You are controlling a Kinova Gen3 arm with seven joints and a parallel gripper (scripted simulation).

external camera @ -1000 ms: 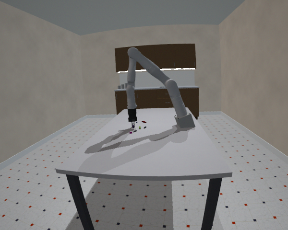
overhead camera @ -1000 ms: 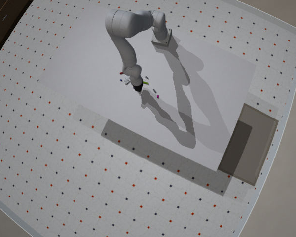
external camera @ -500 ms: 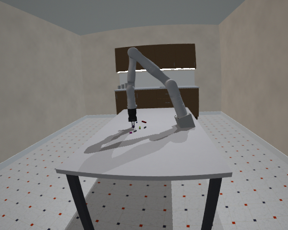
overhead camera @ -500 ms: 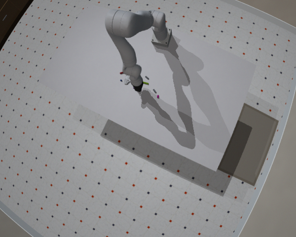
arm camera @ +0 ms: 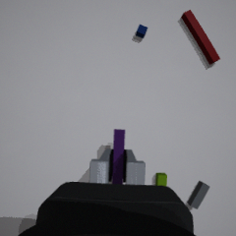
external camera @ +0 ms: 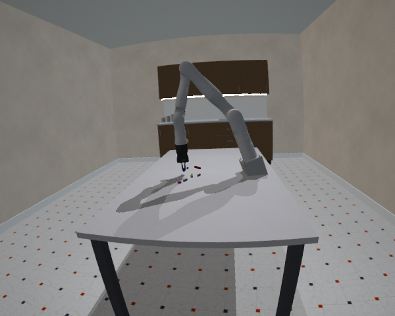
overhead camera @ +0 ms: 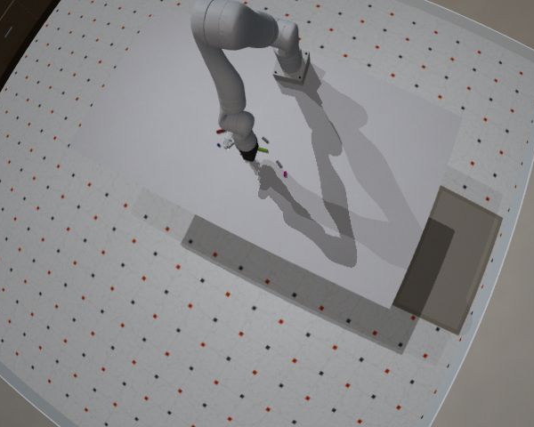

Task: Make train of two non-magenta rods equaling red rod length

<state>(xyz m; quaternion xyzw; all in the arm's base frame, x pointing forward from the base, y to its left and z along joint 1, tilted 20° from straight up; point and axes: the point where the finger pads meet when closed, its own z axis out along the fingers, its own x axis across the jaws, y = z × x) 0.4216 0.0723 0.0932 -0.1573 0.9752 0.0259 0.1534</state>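
My gripper is now 140 mm to the left of the blue rod, 40 mm above it and 30 mm short of it. The rest, counted from my hand: purple rod: 10 mm below; lime rod: 60 mm behind, 40 mm below, 20 mm to the left; magenta rod: 170 mm to the left, 40 mm below, 30 mm behind.
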